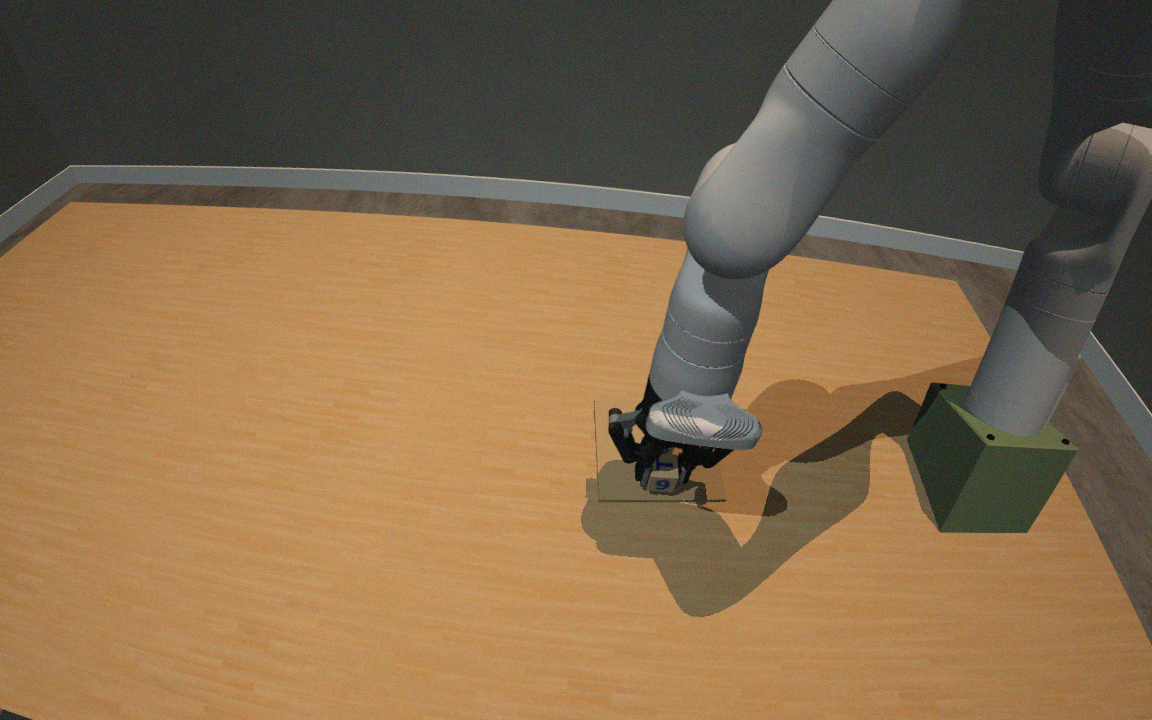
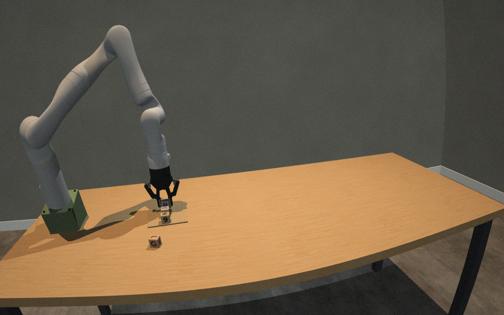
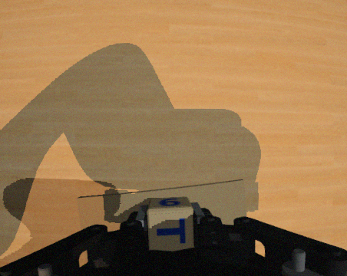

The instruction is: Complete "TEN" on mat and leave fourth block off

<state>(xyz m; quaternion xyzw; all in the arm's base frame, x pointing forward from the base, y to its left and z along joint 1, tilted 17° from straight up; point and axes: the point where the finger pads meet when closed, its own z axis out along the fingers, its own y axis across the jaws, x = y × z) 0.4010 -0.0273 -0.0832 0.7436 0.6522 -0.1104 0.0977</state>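
Right now the E block is 50 mm to the right of my hand, 10 mm below it and 10 mm behind it. Also, from my hand: N block (100 mm to the right, 10 mm below, 10 mm behind); tan mat (50 mm to the right, 30 mm below, 10 mm behind).
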